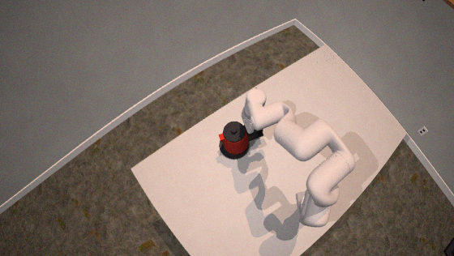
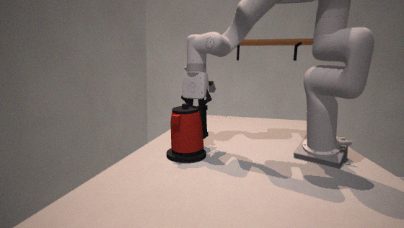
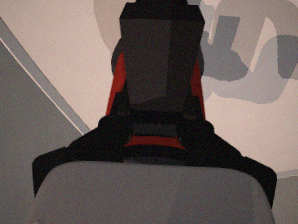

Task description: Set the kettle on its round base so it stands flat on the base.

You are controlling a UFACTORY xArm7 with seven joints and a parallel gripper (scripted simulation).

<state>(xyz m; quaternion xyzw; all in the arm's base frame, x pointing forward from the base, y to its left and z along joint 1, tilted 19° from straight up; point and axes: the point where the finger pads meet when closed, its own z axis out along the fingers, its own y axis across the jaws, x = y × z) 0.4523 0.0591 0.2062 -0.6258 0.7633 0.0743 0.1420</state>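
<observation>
Right now my hand is 1 cm short of the red kettle, 3 cm to the right of it and 5 cm above it. Also, from my hand: round black base 1 cm ahead, 6 cm to the left, 15 cm below.
</observation>
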